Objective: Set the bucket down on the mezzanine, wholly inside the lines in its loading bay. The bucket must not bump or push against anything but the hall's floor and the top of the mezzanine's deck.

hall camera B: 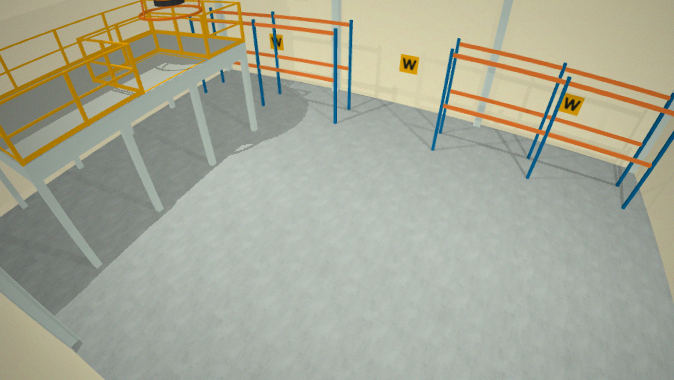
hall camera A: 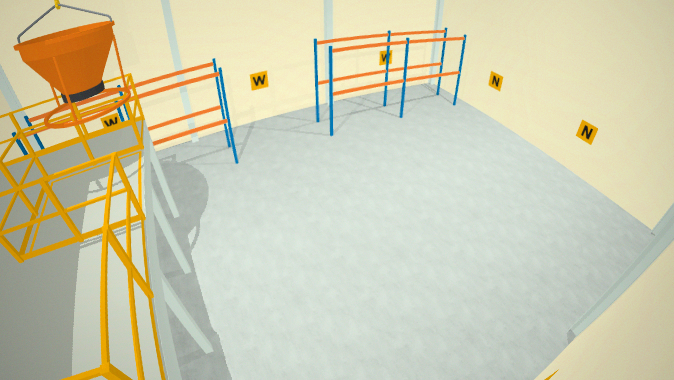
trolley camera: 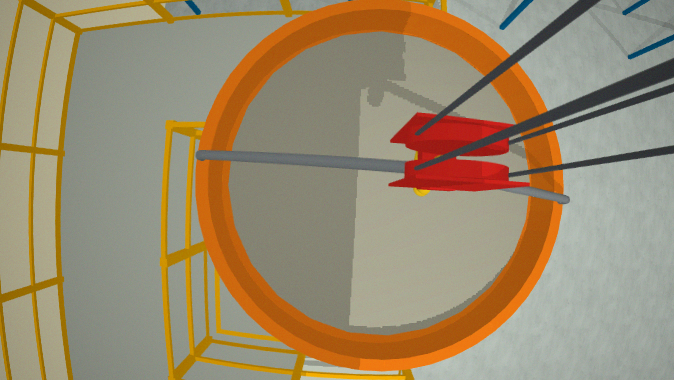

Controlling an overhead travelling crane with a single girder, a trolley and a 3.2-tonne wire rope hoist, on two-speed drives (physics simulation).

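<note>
The orange bucket [hall camera A: 75, 60] [trolley camera: 300, 200] hangs level near the mezzanine's far end. In hall camera B its dark outlet and base ring [hall camera B: 170, 16] show at the top edge. My hook [hall camera A: 57, 4] [trolley camera: 421, 191] holds the bucket's grey bail, under the red hook block [trolley camera: 457, 172]. The base ring overlaps the yellow railings in both hall views; its exact gap to them cannot be told. The mezzanine [hall camera A: 82, 300] [hall camera B: 115, 117] [trolley camera: 120, 200] lies below. In the trolley view, a yellow bay line [trolley camera: 218, 300] shows left of the bucket, which hides most of the bay.
A yellow railing cage [hall camera A: 75, 237] [hall camera B: 107, 77] [trolley camera: 165, 260] stands beside the bay. Railings [hall camera B: 62, 47] [trolley camera: 60, 215] edge the deck. Blue and orange racks [hall camera A: 227, 117] [hall camera B: 335, 75] stand along the W wall, one close behind the mezzanine's far end.
</note>
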